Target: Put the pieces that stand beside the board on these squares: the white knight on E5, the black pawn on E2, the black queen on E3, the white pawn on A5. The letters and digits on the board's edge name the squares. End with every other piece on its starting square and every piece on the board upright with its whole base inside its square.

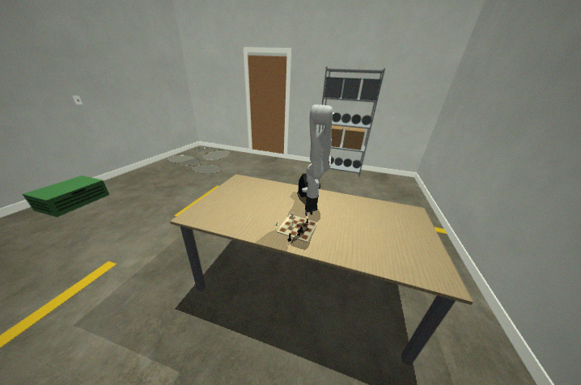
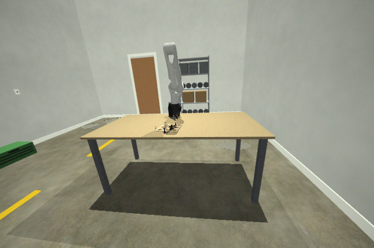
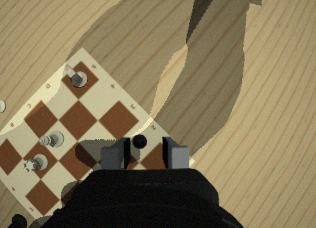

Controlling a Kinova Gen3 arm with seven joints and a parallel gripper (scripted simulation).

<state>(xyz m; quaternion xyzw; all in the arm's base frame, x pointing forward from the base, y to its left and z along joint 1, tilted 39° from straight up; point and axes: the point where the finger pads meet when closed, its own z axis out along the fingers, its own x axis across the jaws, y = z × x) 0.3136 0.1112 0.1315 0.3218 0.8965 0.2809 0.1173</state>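
Now: hand 22 cm short of the black queen and 6 cm above it. Round my hand: black pawn: 7 cm below; then chessboard: 9 cm ahead, 8 cm below, 3 cm to the right; then white pawn: 16 cm to the right, 15 cm ahead, 7 cm below.
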